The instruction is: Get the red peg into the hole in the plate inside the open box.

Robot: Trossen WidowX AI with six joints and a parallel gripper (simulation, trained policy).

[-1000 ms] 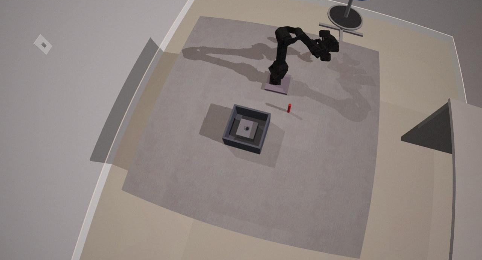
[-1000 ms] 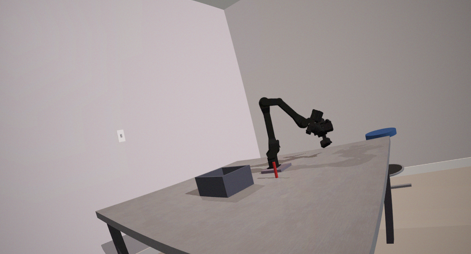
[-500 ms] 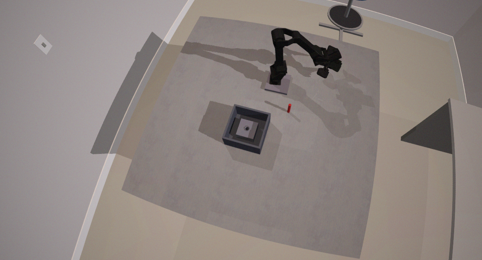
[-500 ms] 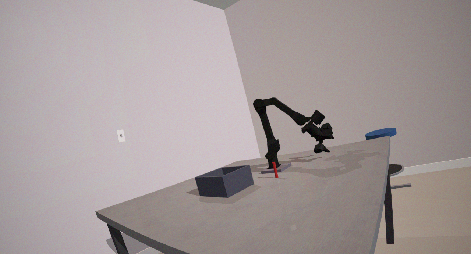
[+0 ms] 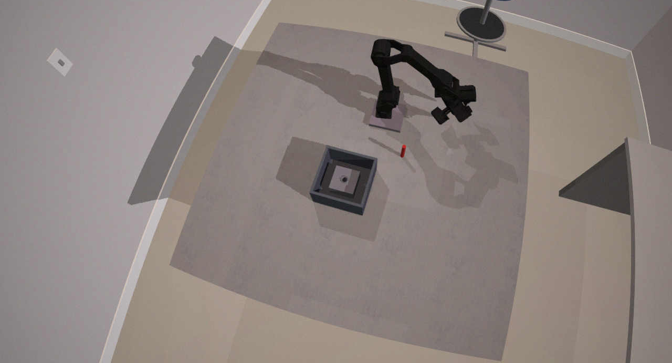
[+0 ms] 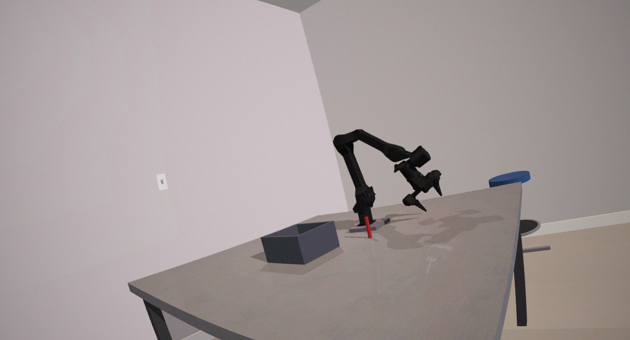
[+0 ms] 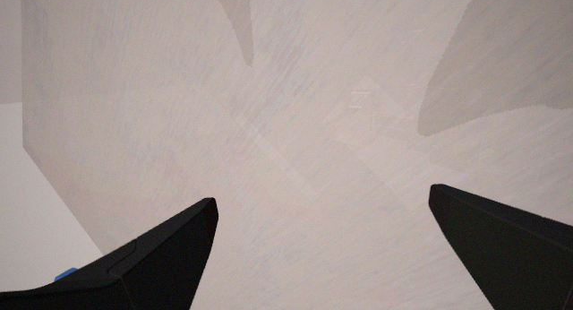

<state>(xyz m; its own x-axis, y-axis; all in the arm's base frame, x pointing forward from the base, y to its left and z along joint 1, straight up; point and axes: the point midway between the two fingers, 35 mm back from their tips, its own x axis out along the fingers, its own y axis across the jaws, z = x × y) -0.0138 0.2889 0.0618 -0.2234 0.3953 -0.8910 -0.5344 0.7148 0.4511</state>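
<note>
Now: gripper tip 22 cm to the left of the red peg, 21 cm short of it and 1 cm above it. Also, from my gripper tip: box (42 cm to the right, 35 cm ahead, 2 cm below); plate (42 cm to the right, 35 cm ahead).
</note>
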